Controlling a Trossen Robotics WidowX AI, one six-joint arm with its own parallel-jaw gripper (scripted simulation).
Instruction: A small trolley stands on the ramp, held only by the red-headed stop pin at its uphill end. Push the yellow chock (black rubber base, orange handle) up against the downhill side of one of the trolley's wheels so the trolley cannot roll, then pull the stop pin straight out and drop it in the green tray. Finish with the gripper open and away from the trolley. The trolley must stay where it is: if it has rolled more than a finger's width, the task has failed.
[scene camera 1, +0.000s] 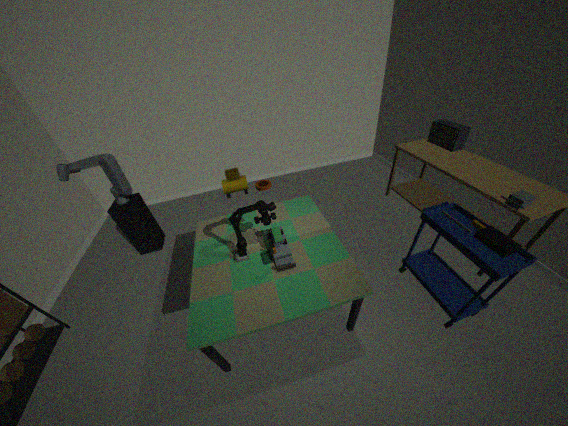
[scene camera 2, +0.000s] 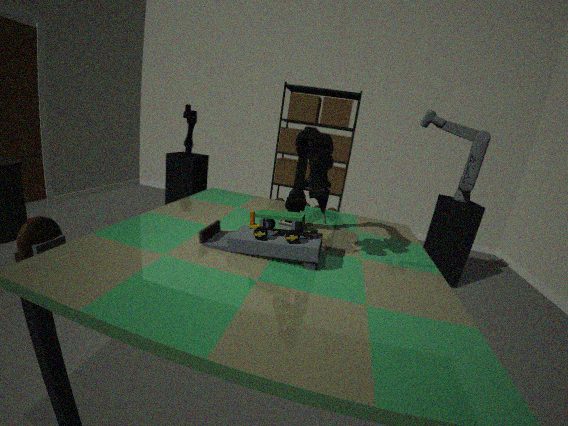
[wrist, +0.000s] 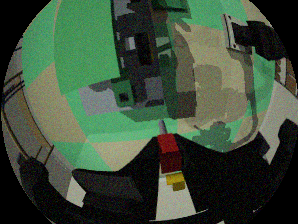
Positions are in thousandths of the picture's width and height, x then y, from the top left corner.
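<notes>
I can see my gripper (scene camera 2: 570, 496), and from the wrist I see the gripper (wrist: 555, 623) as well.
</notes>
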